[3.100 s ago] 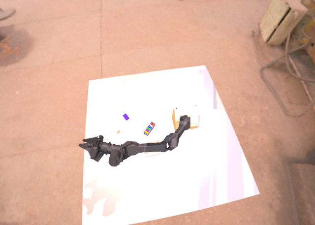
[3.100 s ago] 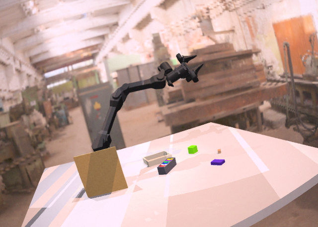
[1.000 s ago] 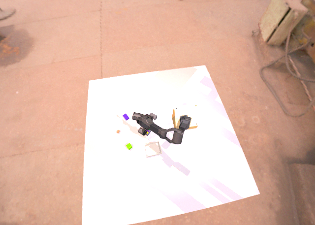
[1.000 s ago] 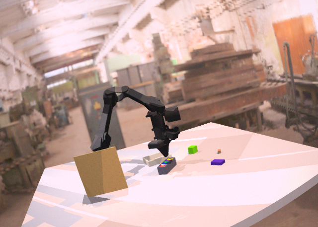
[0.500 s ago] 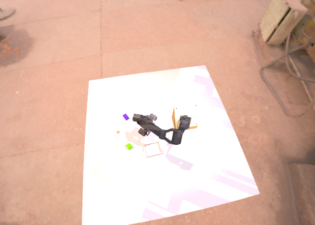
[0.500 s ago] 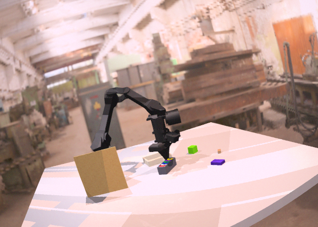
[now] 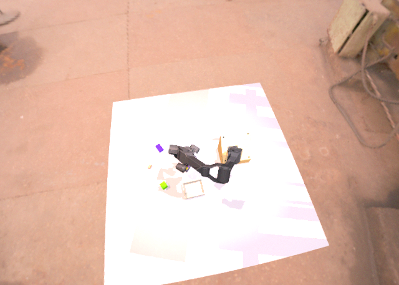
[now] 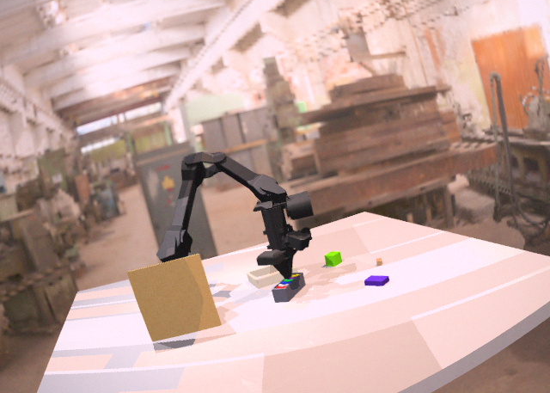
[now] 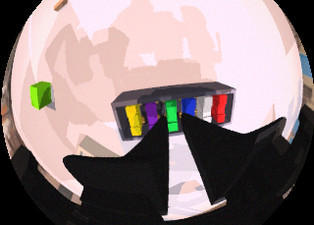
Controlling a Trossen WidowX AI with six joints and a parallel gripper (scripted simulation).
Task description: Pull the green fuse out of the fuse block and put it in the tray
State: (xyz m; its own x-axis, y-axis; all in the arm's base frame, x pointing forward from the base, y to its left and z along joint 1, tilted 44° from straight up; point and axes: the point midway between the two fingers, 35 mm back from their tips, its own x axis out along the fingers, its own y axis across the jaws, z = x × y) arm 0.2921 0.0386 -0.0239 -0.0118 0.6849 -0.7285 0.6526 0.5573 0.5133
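Right now the green fuse is 20 mm below my gripper tip. From my gripper tip the other things lie so: tray 10 mm behind, 170 mm to the left, 40 mm below.
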